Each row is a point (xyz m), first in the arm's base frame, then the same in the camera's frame.
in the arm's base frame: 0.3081 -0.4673 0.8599
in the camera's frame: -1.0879 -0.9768 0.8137
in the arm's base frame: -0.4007 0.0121 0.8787
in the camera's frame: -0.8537 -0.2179 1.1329
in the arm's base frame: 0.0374 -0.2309 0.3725
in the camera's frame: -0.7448 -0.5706 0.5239
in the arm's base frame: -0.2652 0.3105 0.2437
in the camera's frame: -0.2934 -0.1597 0.6932
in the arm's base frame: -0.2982 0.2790 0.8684
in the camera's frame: -0.5908 -0.2688 1.2336
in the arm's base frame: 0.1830 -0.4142 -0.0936
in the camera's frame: -0.6734 -0.6407 0.0119
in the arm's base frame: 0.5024 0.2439 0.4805
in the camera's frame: -0.2595 -0.9602 0.7809
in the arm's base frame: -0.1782 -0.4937 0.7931
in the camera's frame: -1.2041 -0.4993 0.8002
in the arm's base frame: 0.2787 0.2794 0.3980
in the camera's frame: -0.2497 -0.7213 0.7508
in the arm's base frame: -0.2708 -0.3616 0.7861
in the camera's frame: -1.1089 -0.3863 0.8653
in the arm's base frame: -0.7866 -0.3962 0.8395
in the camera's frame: -1.2900 0.0920 0.9575
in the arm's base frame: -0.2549 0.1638 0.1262
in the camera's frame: -0.3698 -0.1691 0.5214
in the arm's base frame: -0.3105 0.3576 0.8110
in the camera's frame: -0.5012 -0.2312 1.2203
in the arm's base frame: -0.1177 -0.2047 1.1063
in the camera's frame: -1.0678 -0.5762 1.2012
